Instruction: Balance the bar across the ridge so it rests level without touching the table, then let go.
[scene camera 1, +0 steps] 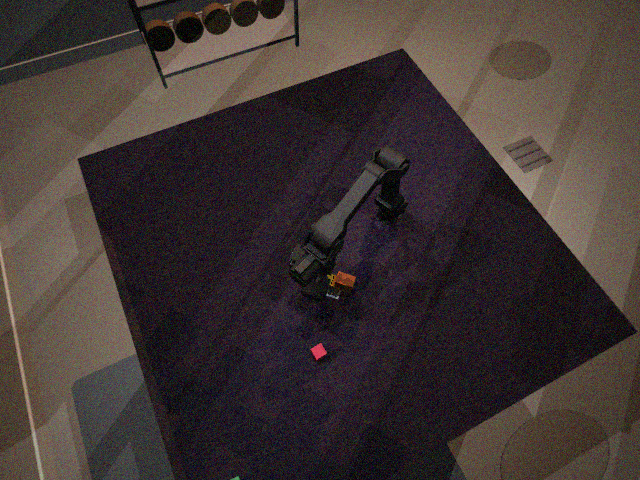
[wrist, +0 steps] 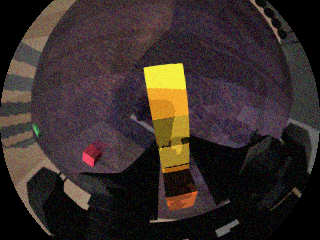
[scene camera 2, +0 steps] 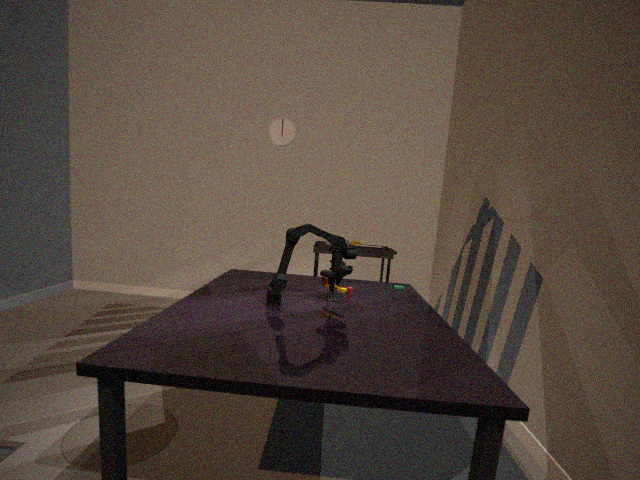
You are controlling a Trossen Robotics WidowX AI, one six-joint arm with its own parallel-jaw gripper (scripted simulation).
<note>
The pictures show: the gripper and a bar.
</note>
